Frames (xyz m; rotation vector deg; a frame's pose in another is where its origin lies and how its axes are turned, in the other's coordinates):
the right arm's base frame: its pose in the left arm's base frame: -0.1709 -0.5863 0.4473 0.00 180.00 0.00
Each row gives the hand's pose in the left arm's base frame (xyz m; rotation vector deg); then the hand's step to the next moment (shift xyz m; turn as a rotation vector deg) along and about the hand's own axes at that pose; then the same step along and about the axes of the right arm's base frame.
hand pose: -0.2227 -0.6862 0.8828 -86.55 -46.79 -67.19
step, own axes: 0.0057 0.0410 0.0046 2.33 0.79 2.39
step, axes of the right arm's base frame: -0.0405 -0.0065 0.0071 -2.05 1.94 -1.94
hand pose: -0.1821 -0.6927 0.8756 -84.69 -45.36 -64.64
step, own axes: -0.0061 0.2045 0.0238 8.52 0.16 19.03
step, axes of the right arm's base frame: -0.1904 -0.0202 0.0759 -7.42 17.69 -8.17
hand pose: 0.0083 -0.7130 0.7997 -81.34 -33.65 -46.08
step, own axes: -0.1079 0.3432 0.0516 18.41 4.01 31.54
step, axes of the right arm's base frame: -0.2067 0.0557 0.2937 -17.86 28.63 -14.53
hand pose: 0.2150 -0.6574 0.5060 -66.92 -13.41 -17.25
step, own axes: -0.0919 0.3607 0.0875 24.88 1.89 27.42
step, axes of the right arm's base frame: -0.0385 0.2209 0.3097 -23.27 23.34 -16.98
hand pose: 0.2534 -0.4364 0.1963 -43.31 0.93 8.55
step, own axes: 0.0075 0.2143 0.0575 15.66 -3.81 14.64
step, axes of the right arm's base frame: 0.0250 0.1941 0.1048 -15.46 9.31 -12.19
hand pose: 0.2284 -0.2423 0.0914 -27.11 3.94 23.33
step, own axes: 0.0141 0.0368 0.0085 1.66 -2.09 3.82
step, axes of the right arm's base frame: 0.0019 0.0389 0.0105 -2.24 0.65 -4.03
